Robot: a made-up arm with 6 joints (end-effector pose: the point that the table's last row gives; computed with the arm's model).
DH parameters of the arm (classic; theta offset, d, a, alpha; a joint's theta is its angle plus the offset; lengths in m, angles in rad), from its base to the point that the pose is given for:
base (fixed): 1.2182 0 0.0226 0
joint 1: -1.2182 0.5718 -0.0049 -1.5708
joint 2: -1.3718 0 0.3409 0
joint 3: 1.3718 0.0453 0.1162 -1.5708
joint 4: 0 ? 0.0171 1.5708
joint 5: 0 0.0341 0.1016 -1.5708
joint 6: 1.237 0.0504 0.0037 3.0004
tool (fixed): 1.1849 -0.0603 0 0
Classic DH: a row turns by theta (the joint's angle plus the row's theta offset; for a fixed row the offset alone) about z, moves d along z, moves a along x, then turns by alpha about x.
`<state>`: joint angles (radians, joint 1 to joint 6).
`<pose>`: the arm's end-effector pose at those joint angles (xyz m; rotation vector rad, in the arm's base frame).
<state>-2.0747 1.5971 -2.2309 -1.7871 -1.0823 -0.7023</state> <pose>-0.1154 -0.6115 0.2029 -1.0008 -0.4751 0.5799</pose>
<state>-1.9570 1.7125 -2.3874 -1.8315 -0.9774 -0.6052</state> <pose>-0.0424 -0.6261 0.1599 -0.9164 -0.4403 0.6356</pose>
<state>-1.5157 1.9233 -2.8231 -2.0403 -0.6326 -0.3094</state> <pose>0.2210 -0.6373 0.1145 -0.8654 -0.2164 0.9289</pose>
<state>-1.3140 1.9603 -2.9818 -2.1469 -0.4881 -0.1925</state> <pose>0.3414 -0.6209 0.1330 -0.9674 -0.1180 1.0575</pose>
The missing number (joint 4, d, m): 0.4424
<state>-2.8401 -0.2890 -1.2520 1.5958 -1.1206 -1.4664</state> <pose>-0.3732 0.0265 1.0383 1.5505 -0.5814 1.7322</pose>
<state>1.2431 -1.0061 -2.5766 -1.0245 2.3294 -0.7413</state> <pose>-0.0893 -0.4345 1.1941 0.0242 -0.9993 0.6278</pose>
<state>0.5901 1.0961 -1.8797 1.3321 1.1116 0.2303</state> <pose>0.6424 0.5561 0.3528 0.8407 0.8286 -0.4319</pose>
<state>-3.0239 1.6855 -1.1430 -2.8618 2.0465 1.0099</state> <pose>-0.2599 0.0136 -0.0556 -0.6017 1.6052 -0.8480</pose>
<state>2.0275 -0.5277 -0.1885 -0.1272 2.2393 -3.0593</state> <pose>-0.1269 0.1425 0.5316 -0.5877 -1.3466 -1.0355</pose>
